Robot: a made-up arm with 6 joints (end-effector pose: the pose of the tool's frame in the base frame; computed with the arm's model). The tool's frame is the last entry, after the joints. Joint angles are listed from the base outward.
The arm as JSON. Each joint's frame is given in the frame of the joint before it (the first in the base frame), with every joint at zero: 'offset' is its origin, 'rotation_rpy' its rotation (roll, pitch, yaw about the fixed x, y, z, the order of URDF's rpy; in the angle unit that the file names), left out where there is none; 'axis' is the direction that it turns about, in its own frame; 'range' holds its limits. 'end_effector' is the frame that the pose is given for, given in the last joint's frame.
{
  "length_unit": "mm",
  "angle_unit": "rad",
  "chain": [
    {
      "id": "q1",
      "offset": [
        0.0,
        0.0,
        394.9
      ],
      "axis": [
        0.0,
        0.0,
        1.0
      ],
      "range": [
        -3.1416,
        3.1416
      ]
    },
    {
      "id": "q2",
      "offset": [
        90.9,
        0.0,
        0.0
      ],
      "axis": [
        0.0,
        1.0,
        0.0
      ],
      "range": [
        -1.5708,
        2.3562
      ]
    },
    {
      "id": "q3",
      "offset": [
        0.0,
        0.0,
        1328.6
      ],
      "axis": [
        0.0,
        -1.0,
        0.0
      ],
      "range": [
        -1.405,
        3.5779
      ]
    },
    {
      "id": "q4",
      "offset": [
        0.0,
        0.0,
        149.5
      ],
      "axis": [
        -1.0,
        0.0,
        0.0
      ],
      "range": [
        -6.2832,
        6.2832
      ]
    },
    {
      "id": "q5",
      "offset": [
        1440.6,
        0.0,
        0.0
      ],
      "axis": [
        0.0,
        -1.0,
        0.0
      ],
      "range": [
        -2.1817,
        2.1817
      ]
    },
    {
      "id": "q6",
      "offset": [
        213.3,
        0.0,
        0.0
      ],
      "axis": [
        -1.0,
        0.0,
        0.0
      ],
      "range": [
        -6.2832,
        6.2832
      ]
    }
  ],
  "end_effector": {
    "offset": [
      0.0,
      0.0,
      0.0
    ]
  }
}
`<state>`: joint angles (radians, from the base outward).
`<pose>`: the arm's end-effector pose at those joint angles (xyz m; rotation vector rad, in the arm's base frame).
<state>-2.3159 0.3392 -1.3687 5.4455 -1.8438 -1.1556</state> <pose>-0.1291 -0.3651 0.2760 -1.8617 -0.2068 -0.3720</pose>
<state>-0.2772 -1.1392 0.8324 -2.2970 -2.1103 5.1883</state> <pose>-1.7753 0.6474 2.0705 -0.1744 1.0497 1.3505</pose>
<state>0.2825 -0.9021 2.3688 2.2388 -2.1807 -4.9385</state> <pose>-2.0992 -0.7523 0.7929 0.8420 0.2246 -0.6467</pose>
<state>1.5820 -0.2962 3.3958 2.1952 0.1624 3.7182</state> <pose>-0.0096 -1.6367 0.6918 -1.6476 2.0236 0.0970</pose>
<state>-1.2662 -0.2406 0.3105 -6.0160 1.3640 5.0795</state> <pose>0.3091 -0.7993 2.7614 -0.4369 -1.4213 0.1887</pose>
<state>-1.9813 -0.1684 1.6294 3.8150 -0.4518 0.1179</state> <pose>0.3389 0.6331 3.2453 0.0011 -0.9826 0.4700</pose>
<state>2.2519 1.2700 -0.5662 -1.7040 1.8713 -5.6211</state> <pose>-0.5462 0.9947 -0.5728 -0.7974 -0.5799 0.4298</pose>
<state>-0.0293 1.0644 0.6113 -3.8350 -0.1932 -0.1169</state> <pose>2.8135 -0.1086 0.4798 -2.3271 0.3277 0.2808</pose>
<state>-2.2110 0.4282 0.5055 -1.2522 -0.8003 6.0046</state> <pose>-1.2091 -1.8665 1.8275 1.3793 -1.0225 -1.2450</pose>
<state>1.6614 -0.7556 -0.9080 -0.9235 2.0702 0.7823</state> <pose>0.0997 0.5539 1.4181 0.7978 -0.7669 -0.0646</pose>
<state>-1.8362 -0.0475 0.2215 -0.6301 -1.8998 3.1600</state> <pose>-0.2403 -1.3376 2.0734 -1.4171 0.7978 0.7059</pose>
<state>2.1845 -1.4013 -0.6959 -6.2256 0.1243 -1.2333</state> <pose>0.0418 -0.0620 1.8242 1.5204 0.8505 2.2431</pose>
